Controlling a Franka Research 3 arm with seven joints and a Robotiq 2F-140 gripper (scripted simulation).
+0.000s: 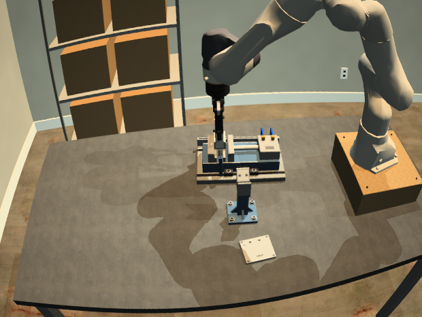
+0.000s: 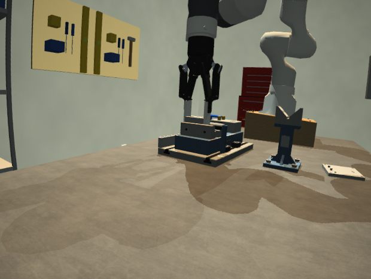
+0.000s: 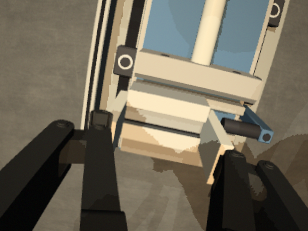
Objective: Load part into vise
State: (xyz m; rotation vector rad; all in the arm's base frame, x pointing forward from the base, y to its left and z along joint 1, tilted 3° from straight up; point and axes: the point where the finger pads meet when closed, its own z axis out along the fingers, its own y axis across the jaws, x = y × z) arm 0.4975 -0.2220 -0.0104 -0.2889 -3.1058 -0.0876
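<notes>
The part lies 20 mm below my hand. Also, from my hand: fixed jaw 30 mm ahead, 10 mm to the left, 50 mm below; then moving jaw 30 mm behind, 30 mm to the left, 50 mm below; then work stop rod 10 mm ahead, 70 mm to the left, 30 mm below.
</notes>
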